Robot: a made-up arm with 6 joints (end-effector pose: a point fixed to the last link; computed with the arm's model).
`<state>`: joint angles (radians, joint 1 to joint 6).
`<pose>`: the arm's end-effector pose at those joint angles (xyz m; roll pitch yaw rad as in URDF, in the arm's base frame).
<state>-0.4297 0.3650 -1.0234 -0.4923 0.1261 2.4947</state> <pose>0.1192 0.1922 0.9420 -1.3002 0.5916 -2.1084</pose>
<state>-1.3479 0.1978 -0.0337 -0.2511 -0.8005 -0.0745</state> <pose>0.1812 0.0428 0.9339 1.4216 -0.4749 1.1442</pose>
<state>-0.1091 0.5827 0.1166 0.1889 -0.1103 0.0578</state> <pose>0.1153 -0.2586 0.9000 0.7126 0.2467 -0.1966</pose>
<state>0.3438 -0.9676 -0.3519 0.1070 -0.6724 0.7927</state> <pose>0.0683 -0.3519 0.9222 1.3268 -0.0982 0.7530</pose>
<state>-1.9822 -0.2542 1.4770 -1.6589 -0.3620 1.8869</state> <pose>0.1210 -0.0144 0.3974 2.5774 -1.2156 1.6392</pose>
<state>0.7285 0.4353 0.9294 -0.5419 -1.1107 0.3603</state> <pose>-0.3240 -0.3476 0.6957 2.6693 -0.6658 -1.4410</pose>
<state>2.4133 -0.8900 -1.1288 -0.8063 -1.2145 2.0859</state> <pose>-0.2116 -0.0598 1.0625 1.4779 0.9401 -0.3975</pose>
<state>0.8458 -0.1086 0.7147 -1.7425 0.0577 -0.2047</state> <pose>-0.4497 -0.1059 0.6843 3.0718 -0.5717 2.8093</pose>
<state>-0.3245 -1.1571 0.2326 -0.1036 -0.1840 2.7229</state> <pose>0.2291 -0.1923 0.8581 2.1094 0.7064 2.9820</pose>
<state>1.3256 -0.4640 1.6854 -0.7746 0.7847 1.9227</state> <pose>-0.3639 -0.2594 0.5411 2.2729 -0.2684 -0.4905</pose>
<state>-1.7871 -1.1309 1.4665 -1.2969 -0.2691 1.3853</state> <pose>-0.0299 0.2736 0.3705 -2.1925 -1.0881 0.7301</pose>
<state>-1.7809 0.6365 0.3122 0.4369 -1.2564 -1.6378</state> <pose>0.1444 0.0533 0.7067 1.4004 -0.6532 -0.1054</pose>
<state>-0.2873 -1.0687 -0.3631 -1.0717 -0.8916 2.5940</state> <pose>0.0667 -0.3558 0.9315 0.9895 0.7836 2.3355</pose>
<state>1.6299 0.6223 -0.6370 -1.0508 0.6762 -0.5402</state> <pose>0.0604 -0.2902 0.9837 -1.0580 -0.0179 -0.6586</pose>
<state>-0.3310 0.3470 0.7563 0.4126 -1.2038 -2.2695</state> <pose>0.0983 -0.2546 0.5815 1.6883 -0.4492 -2.0622</pose>
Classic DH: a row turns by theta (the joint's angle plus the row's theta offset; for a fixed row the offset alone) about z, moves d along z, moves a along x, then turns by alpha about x. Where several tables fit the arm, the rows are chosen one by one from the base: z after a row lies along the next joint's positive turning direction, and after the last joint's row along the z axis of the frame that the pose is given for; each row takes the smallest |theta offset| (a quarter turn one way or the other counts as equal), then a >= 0, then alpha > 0; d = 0 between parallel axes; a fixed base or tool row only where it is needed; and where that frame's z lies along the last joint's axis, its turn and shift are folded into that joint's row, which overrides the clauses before.
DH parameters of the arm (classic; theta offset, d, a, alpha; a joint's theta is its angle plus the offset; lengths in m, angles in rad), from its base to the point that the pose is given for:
base (fixed): 0.5136 0 -0.1343 3.1416
joint 1: -0.0872 -0.6308 0.1006 0.7881
joint 2: -0.8375 -0.1254 0.0003 -2.1722
joint 3: 1.0185 -0.1217 0.0536 1.8814
joint 4: 0.0081 -0.16 0.016 1.5708
joint 5: -0.0941 -0.2055 0.1479 -1.7146
joint 6: -1.5586 -0.0208 0.0062 -2.2235
tool (fixed): -2.7353 0.017 0 0

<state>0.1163 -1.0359 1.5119 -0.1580 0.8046 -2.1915</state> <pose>0.1710 -0.2606 0.6673 2.7363 0.1705 -2.6773</pose>
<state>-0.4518 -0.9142 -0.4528 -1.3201 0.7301 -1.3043</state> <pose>-0.1527 -0.2961 0.8677 -2.6427 0.2390 -3.1297</pose>
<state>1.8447 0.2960 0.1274 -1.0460 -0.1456 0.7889</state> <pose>-0.2786 0.0014 1.0529 0.8235 -0.4260 -1.7096</pose>
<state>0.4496 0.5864 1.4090 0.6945 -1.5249 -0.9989</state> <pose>-0.0409 -0.2071 0.4463 2.2590 0.8765 -1.7535</pose>
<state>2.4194 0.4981 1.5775 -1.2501 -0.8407 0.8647</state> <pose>-0.1682 0.2146 0.5266 -3.0444 -0.9323 2.2398</pose>
